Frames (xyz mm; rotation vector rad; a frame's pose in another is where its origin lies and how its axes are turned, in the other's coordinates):
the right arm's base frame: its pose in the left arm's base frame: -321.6 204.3 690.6 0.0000 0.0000 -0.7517
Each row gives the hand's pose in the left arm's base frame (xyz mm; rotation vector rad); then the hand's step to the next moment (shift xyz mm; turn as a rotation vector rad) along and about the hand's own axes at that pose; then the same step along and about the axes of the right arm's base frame.
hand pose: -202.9 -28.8 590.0 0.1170 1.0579 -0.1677
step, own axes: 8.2 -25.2 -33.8 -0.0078 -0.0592 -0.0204
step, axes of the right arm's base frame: -8.5 -34.6 -24.0 0.0129 -0.0616 -0.0040
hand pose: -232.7 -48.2 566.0 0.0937 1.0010 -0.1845
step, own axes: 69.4 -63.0 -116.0 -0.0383 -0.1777 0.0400
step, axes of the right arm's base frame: -18.0 -86.1 -120.4 0.1044 -0.1440 0.0549
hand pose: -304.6 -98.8 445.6 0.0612 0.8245 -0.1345
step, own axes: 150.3 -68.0 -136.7 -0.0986 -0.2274 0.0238
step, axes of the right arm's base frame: 39.7 -54.7 -203.3 0.0895 -0.2150 0.0882
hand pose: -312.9 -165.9 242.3 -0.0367 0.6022 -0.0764
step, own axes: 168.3 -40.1 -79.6 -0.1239 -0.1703 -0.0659
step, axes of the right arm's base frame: 103.6 21.9 -158.3 0.0002 -0.2192 0.0253
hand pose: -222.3 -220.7 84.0 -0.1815 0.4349 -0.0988
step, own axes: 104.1 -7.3 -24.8 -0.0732 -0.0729 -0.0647
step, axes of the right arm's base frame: 77.6 38.5 -63.3 -0.0226 -0.1190 -0.0134
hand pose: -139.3 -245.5 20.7 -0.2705 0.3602 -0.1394
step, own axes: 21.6 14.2 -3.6 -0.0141 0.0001 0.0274
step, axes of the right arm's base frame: 8.6 20.0 -14.4 -0.0085 0.0046 0.0293
